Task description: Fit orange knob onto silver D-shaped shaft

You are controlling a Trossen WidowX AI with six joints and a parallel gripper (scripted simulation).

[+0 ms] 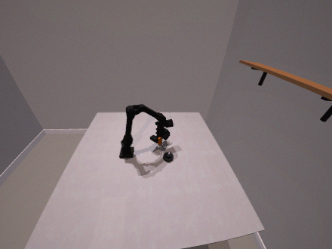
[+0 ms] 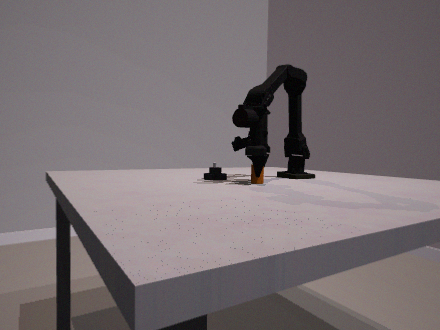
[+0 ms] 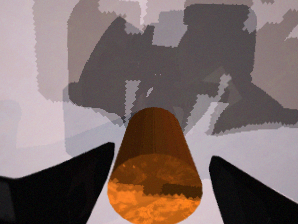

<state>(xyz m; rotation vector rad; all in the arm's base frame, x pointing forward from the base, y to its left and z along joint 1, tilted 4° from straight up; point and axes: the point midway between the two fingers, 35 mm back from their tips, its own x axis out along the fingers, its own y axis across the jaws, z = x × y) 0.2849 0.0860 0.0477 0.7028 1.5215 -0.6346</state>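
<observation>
The orange knob is 1 cm ahead of my gripper tip and 2 cm above it. The rest, counted from my gripper tip: black pedestal: 6 cm ahead, 17 cm to the right, 1 cm above.
</observation>
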